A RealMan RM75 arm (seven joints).
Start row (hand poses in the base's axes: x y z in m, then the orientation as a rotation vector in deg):
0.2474, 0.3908, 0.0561, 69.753, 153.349, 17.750
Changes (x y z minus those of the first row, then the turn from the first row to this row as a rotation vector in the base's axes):
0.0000, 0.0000, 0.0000, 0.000, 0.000, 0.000
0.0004, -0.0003, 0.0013, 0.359, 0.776, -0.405
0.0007, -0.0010, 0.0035, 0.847, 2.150, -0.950
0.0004, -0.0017, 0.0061, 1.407, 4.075, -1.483
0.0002, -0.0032, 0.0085, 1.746, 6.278, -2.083
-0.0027, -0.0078, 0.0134, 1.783, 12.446, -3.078
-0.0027, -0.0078, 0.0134, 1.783, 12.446, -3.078
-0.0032, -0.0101, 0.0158, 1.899, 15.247, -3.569
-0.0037, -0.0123, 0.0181, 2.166, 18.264, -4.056
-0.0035, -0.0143, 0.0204, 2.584, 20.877, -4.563
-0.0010, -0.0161, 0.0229, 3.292, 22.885, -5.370
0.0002, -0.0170, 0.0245, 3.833, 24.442, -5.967
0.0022, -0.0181, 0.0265, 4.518, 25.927, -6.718
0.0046, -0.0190, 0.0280, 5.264, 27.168, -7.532
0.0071, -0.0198, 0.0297, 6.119, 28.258, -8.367
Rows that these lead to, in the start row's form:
0.2474, 0.3908, 0.0561, 69.753, 153.349, 17.750
0.2478, 0.3905, 0.0574, 70.754, 153.782, 17.775
0.2481, 0.3898, 0.0596, 72.268, 154.634, 17.638
0.2478, 0.3891, 0.0622, 74.068, 155.955, 17.300
0.2476, 0.3876, 0.0646, 76.045, 157.406, 16.473
0.2447, 0.3830, 0.0695, -79.494, -159.783, -12.659
0.2447, 0.3830, 0.0695, -79.494, -159.783, -12.659
0.2442, 0.3807, 0.0719, -79.318, -157.170, -10.762
0.2437, 0.3785, 0.0742, -79.025, -154.296, -8.968
0.2439, 0.3765, 0.0765, -78.849, -151.656, -7.687
0.2464, 0.3747, 0.0790, -79.234, -149.190, -7.171
0.2476, 0.3738, 0.0806, -79.472, -147.300, -6.769
0.2496, 0.3727, 0.0826, -79.909, -145.308, -6.581
0.2520, 0.3718, 0.0841, -80.487, -143.446, -6.621
0.2545, 0.3710, 0.0858, -81.117, -141.638, -6.888

